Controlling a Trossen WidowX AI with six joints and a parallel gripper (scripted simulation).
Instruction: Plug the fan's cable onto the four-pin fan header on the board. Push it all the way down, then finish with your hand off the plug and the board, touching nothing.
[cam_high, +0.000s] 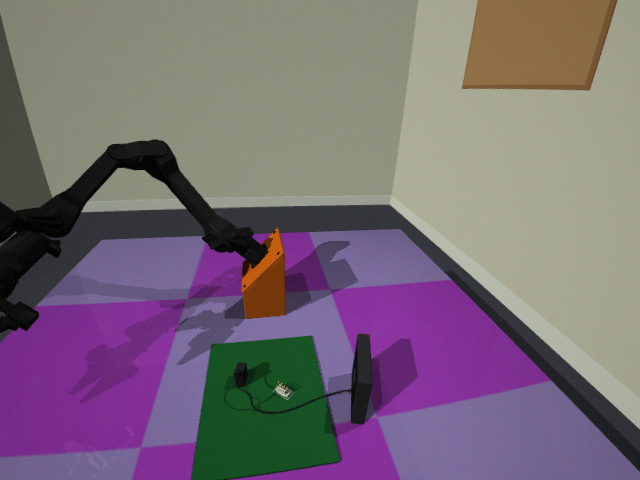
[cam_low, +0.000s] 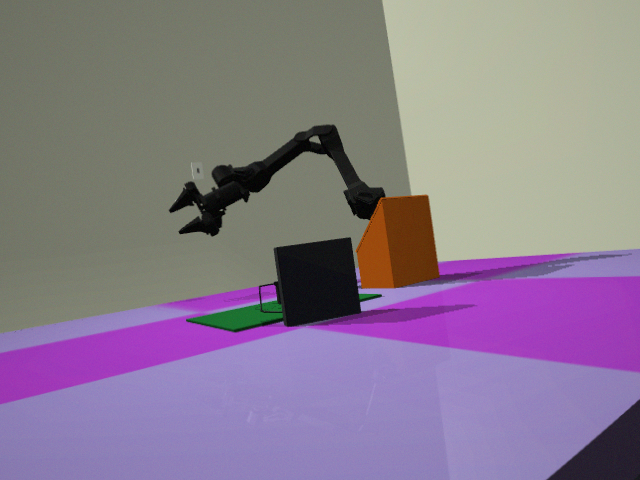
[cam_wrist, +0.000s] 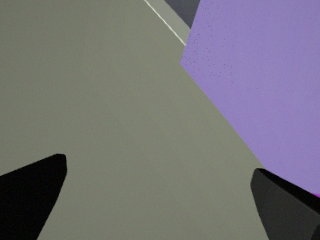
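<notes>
The black plug is 30 mm behind my gripper tip, 440 mm to the left of it and 210 mm below it. Round my gripper tip: black fan: 70 mm ahead, 660 mm to the left, 180 mm below; then green board: 20 mm ahead, 480 mm to the left, 250 mm below; then white four-pin header: 20 mm ahead, 520 mm to the left, 230 mm below.
</notes>
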